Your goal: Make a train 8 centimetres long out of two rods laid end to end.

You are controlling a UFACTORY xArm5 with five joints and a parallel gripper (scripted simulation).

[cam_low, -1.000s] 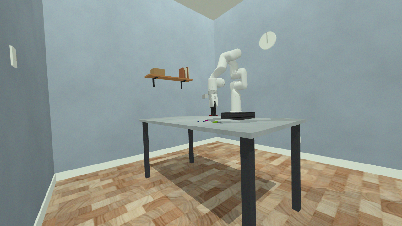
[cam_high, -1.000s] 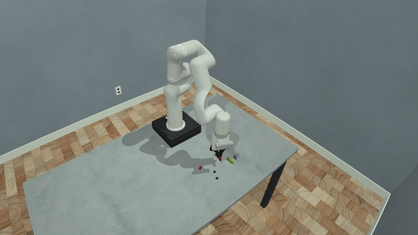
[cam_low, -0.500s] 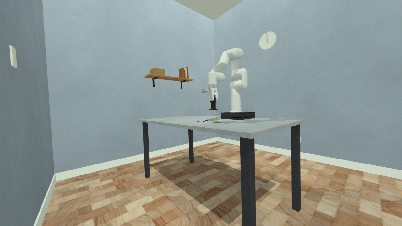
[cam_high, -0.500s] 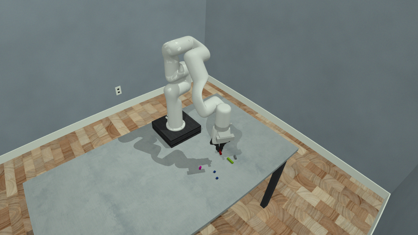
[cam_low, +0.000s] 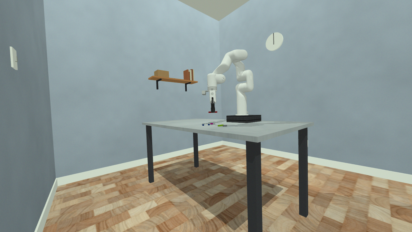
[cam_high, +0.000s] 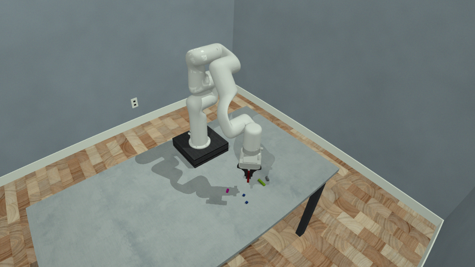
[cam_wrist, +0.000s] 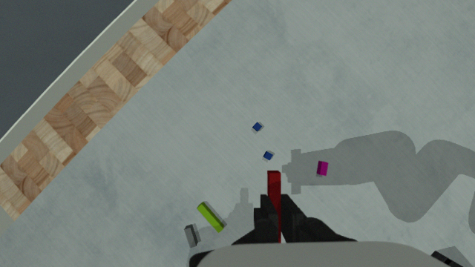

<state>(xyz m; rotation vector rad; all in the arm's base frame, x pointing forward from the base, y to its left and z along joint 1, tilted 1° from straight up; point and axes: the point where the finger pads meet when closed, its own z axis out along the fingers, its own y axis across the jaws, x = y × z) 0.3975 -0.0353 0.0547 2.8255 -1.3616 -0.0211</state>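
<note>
My hand is 12 cm above the magenta rod, 8 cm to the left of it and 7 cm past it. Also, from my hand: lime rod 12 cm below, 9 cm to the left, 2 cm ahead; then grey rod 13 cm to the left, 12 cm below, 3 cm ahead; then red rod 2 cm below.
</note>
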